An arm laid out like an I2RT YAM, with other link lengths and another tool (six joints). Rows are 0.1 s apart.
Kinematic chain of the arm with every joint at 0, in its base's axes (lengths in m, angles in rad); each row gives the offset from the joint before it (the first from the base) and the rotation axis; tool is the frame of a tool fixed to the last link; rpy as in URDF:
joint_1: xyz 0 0 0.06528 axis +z
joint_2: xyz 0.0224 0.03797 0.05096 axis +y
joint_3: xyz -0.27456 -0.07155 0 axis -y
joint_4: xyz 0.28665 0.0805 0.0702 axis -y
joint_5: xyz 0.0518 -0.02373 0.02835 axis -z
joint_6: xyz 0.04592 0 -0.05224 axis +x
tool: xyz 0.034 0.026 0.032 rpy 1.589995 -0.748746 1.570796
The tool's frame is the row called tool.
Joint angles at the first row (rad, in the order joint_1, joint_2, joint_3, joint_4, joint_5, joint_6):
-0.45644, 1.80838, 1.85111, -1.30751, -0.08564, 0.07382
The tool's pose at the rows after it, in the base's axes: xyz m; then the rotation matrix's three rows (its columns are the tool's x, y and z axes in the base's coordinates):
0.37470, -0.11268, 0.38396; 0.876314, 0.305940, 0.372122; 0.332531, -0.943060, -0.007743; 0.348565, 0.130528, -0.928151
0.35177, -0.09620, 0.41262; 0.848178, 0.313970, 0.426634; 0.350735, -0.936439, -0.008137; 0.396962, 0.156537, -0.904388
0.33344, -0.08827, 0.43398; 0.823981, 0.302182, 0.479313; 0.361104, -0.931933, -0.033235; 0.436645, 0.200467, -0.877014
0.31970, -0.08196, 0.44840; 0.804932, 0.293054, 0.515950; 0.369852, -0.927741, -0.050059; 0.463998, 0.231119, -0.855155
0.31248, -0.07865, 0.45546; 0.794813, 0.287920, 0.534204; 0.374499, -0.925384, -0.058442; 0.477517, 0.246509, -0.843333
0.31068, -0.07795, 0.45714; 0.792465, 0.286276, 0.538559; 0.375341, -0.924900, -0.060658; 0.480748, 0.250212, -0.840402
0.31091, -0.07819, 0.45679; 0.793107, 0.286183, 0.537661; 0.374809, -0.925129, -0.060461; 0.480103, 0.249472, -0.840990
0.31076, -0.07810, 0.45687; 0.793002, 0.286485, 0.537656; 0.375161, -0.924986, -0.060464; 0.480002, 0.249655, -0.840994
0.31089, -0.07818, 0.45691; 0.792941, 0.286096, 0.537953; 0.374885, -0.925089, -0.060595; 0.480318, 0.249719, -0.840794
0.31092, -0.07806, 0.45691; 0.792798, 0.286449, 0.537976; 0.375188, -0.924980, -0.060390; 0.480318, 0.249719, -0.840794
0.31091, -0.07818, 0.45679; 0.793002, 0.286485, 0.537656; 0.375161, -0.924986, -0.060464; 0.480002, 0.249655, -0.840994
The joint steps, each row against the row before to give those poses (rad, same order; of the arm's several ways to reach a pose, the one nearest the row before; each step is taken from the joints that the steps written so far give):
0.01677, -0.10413, 0.00001, -0.04578, -0.05227, -0.00002
0.01033, -0.08432, -0.00001, -0.02708, -0.01906, 0.00002
-0.00115, -0.06523, 0.00001, -0.00001, 0.00037, 0.00000
0.00000, -0.04653, -0.00001, 0.00002, 0.00001, 0.00000
-0.00002, -0.02366, 0.00001, -0.00002, -0.00001, -0.00002
-0.00036, -0.00573, -0.00001, 0.00000, 0.00001, 0.00002
-0.00039, 0.00075, -0.00041, 0.00002, -0.00001, -0.00001
0.00002, -0.00037, 0.00001, -0.00038, 0.00002, -0.00036
-0.00002, 0.00038, 0.00037, 0.00039, -0.00002, 0.00036
0.00039, 0.00000, 0.00000, 0.00000, 0.00001, 0.00001
-0.00041, 0.00001, -0.00035, -0.00002, -0.00002, -0.00040

